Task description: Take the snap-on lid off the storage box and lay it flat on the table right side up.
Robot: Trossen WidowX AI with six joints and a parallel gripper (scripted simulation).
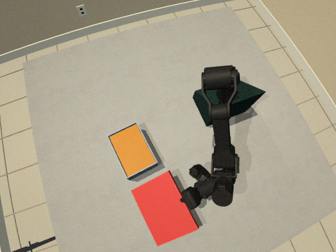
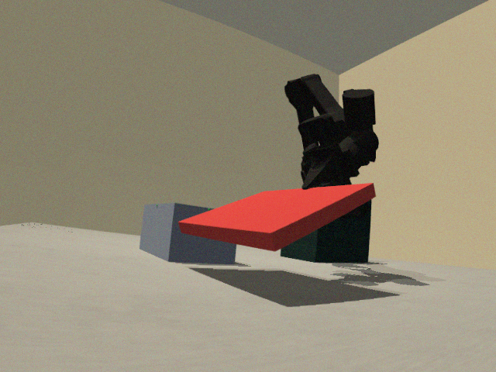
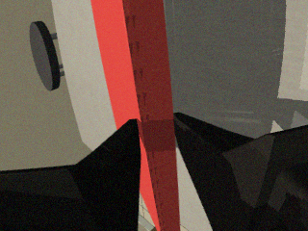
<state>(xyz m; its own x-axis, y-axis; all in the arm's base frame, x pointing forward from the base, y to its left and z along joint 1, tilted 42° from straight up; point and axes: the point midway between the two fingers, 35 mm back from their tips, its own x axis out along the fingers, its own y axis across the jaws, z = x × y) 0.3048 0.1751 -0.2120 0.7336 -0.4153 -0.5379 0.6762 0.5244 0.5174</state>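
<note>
Now: the red lid 70 mm ahead of my gripper tip and 30 mm below it. The rest, counted from my gripper tip: grey-blue storage box 100 mm ahead, 250 mm to the right, 80 mm below.
</note>
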